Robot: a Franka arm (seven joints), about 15 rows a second.
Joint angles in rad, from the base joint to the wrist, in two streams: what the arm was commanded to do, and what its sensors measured. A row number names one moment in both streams.
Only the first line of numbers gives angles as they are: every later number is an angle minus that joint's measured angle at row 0.
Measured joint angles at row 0:
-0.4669 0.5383 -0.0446 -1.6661 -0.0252 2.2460 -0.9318
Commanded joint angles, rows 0 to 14:
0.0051 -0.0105 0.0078 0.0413 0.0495 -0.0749 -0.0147
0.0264 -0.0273 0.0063 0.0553 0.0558 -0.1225 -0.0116
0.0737 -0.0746 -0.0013 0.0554 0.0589 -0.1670 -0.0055
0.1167 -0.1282 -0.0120 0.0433 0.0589 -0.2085 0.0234
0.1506 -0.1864 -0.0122 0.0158 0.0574 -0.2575 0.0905
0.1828 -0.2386 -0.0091 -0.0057 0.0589 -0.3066 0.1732
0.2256 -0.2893 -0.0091 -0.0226 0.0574 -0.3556 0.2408
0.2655 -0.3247 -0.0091 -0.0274 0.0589 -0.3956 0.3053
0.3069 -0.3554 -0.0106 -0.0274 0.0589 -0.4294 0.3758
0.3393 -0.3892 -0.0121 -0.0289 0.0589 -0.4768 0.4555
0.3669 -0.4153 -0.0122 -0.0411 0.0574 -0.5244 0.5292
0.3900 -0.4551 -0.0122 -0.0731 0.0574 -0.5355 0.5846
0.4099 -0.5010 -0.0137 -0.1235 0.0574 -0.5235 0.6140
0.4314 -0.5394 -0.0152 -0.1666 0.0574 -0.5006 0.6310
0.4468 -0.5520 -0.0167 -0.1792 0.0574 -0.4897 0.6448
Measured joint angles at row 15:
0.4122 -0.4710 0.0032 -0.0739 0.0440 -0.5293 0.6066
